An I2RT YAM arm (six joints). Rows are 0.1 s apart.
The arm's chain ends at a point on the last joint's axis. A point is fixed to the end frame.
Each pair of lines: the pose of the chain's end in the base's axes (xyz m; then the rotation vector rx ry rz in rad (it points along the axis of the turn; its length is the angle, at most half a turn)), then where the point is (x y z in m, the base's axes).
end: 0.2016, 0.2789, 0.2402, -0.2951, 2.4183, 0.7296
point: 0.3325 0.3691 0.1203
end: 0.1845, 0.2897, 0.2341, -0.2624, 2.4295, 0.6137
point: 0.3220 0.3637 0.1107
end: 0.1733, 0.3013, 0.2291, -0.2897, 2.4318, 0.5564
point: 0.3124 0.3702 0.1044
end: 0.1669, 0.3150, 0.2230, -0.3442, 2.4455, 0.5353
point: 0.3030 0.3847 0.0956
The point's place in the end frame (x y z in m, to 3 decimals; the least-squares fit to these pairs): -0.037 -0.025 0.194
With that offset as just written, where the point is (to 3 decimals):
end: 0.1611, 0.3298, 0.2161, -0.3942, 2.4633, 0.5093
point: 0.294 0.399 0.085
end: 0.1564, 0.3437, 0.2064, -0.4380, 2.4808, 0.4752
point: 0.287 0.411 0.072
